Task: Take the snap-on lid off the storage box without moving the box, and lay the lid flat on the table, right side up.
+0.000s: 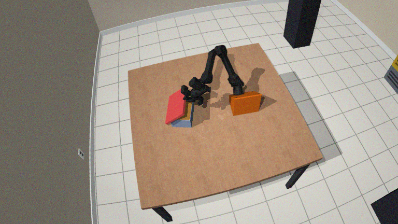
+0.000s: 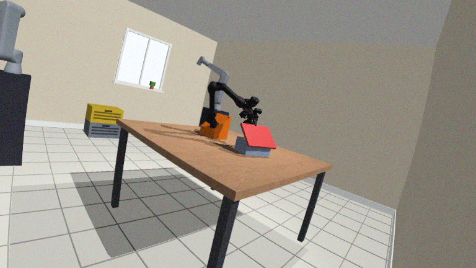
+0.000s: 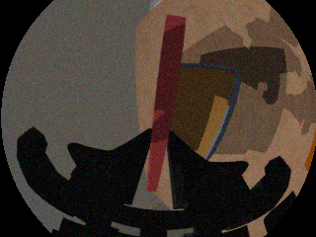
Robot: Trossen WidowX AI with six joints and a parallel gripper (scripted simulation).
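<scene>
The red lid is 60 mm ahead of my gripper tip, 50 mm below it and 20 mm to the right of it. From my gripper tip the other things lie so: storage box 140 mm below, 30 mm ahead, 10 mm to the right.
</scene>
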